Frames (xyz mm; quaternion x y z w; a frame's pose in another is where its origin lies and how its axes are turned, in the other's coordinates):
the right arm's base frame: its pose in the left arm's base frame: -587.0 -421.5 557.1 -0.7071 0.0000 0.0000 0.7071
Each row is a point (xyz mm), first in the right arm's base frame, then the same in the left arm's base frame.
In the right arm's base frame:
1: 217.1 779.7 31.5
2: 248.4 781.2 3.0
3: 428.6 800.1 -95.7
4: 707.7 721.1 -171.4
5: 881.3 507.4 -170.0
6: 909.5 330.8 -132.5
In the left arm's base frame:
1: -369.9 -390.0 -222.6
2: -338.6 -418.5 -224.1
3: -158.4 -517.2 -243.0
4: 120.7 -592.9 -164.0
5: 294.3 -591.5 49.7
6: 322.5 -554.0 226.3

